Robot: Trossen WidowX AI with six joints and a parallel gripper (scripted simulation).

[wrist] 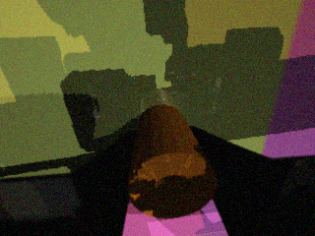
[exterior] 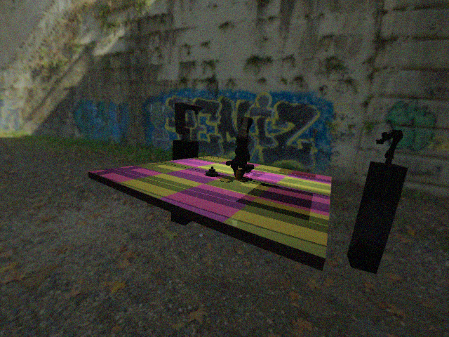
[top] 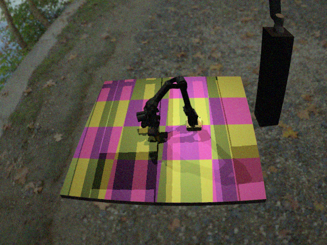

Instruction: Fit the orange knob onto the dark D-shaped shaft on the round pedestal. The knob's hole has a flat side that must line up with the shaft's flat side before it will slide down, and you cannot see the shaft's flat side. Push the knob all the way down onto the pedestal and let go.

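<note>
Right now my gripper tip is 19 cm to the left of the pedestal, 3 cm short of it and 2 cm below it. Also, from my gripper tip: orange knob 2 cm above.
</note>
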